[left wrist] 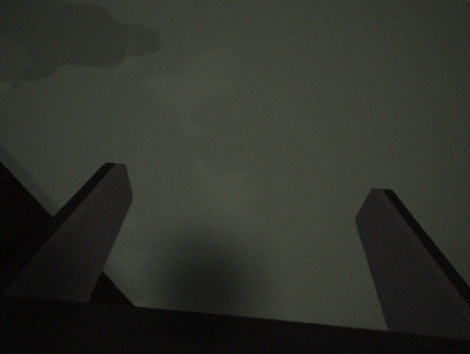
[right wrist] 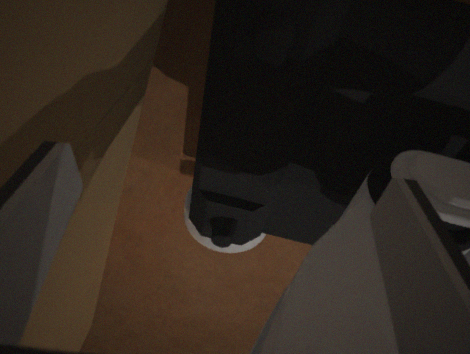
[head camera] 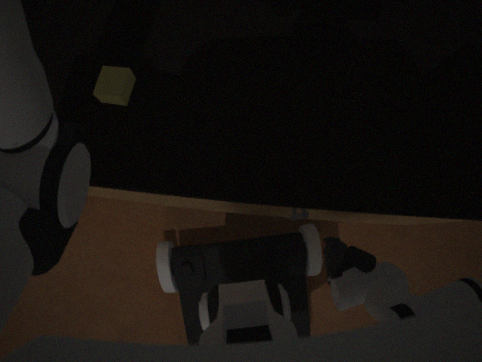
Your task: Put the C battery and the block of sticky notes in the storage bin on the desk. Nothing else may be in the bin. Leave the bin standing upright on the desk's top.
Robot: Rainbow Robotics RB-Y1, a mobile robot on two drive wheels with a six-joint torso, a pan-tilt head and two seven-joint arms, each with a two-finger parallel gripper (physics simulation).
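Seen in the pictures: left gripper, fingertip midpoint: (left wrist: 246, 192); right gripper, fingertip midpoint: (right wrist: 231, 181) (head camera: 329, 259); robot's base at its link origin: (head camera: 238, 258).
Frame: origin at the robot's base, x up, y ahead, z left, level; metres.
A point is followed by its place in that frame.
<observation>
The block of sticky notes (head camera: 115, 86) @[x 0.947, y 0.324, z 0.143 m], a yellow block, sits on the very dark desk top (head camera: 300, 150) @[x 0.911, y 0.207, z -0.102 m] at the upper left of the head view, to the right of my left arm. The C battery and the storage bin cannot be made out in these dark views. My left gripper (left wrist: 246, 192) @[x 1.324, y 0.536, z 0.053 m] is open and empty, facing a plain grey-green surface with faint shadows; its fingers do not show in the head view. My right gripper (right wrist: 231, 181) @[x 0.507, y 0.004, z -0.231 m] is open and empty, low near the desk's front side, with floor and my own base beyond its fingers.
The desk's light wooden front edge (head camera: 190, 201) @[x 0.492, y 0.198, z 0.102 m] crosses the head view. My dark wheeled base (head camera: 240, 260) @[x 0.192, y 0.008, z -0.006 m] (right wrist: 260, 185) @[x 0.191, y -0.041, z 0.075 m] stands on the orange-brown floor (head camera: 115, 280) @[x 0.000, y -0.054, z 0.534 m] (right wrist: 155, 280) @[x 0.000, y 0.206, z 0.894 m] in front of it. My left arm (head camera: 25, 85) @[x 1.179, y 0.223, z 0.134 m] reaches over the desk's left part.
</observation>
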